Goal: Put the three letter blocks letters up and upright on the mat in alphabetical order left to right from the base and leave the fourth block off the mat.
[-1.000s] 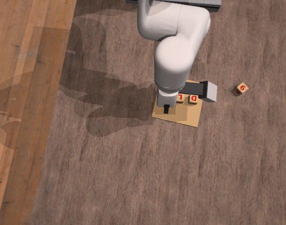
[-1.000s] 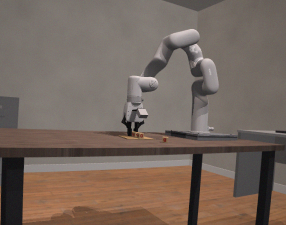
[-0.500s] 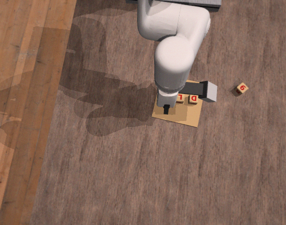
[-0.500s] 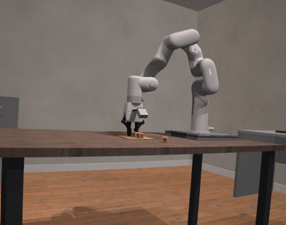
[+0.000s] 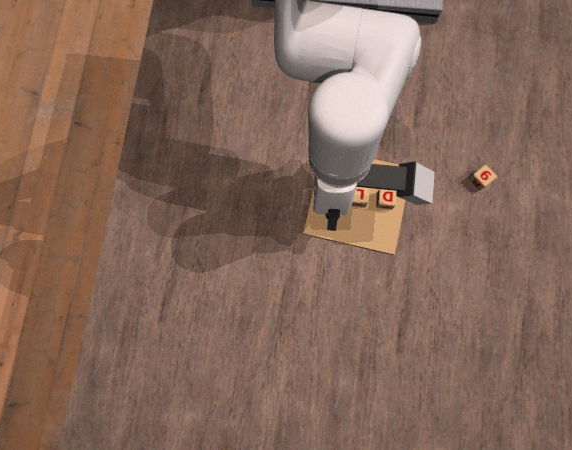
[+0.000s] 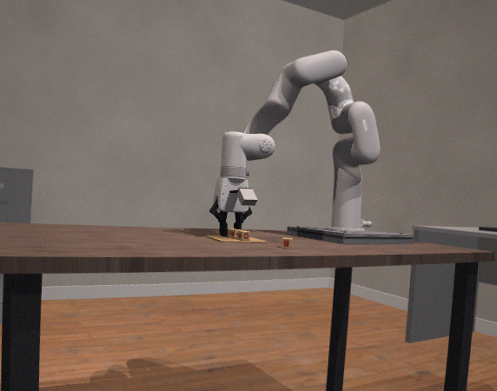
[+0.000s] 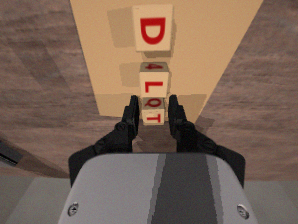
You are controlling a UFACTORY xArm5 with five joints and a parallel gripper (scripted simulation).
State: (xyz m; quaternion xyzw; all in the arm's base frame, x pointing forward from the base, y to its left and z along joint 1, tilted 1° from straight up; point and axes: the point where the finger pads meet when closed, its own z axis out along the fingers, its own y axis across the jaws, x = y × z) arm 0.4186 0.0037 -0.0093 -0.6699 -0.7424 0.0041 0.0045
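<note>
My hand is 40 mm to the right of the tan mat and 20 mm above it.
</note>
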